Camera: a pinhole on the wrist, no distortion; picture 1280 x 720 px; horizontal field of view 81.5 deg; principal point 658.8 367.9 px. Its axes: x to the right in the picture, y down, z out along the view. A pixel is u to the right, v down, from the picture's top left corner.
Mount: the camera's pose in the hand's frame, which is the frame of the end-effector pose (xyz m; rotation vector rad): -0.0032 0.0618 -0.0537 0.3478 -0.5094 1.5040
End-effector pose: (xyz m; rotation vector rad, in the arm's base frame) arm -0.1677 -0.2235 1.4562 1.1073 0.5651 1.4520
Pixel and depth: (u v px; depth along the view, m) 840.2 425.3 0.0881
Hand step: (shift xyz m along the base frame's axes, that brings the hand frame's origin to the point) 0.0083 -0.0336 0.0372
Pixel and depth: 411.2 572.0 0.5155
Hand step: 0.3893 -0.1797 -0.2306
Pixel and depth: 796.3 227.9 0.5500
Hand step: 0.4856 -0.0466 0.0999
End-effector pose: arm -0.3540 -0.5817 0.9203 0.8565 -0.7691 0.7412
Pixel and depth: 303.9 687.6 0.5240
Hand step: 0.1243 -0.4618 -0.2790
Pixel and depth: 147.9 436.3 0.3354
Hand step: 0.1851 -0.2482 -0.1223
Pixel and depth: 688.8 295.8 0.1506
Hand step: -0.0145 -0.0737 0.0261
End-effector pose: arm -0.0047 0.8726 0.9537 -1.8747 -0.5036 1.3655
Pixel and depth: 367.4 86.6 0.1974
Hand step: -0.0441 0.1332 0.0394
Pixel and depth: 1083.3 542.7 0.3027
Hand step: -0.3102 -0.0119 -0.0176
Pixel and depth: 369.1 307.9 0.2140
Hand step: -0.0689 0.1017 0.0842
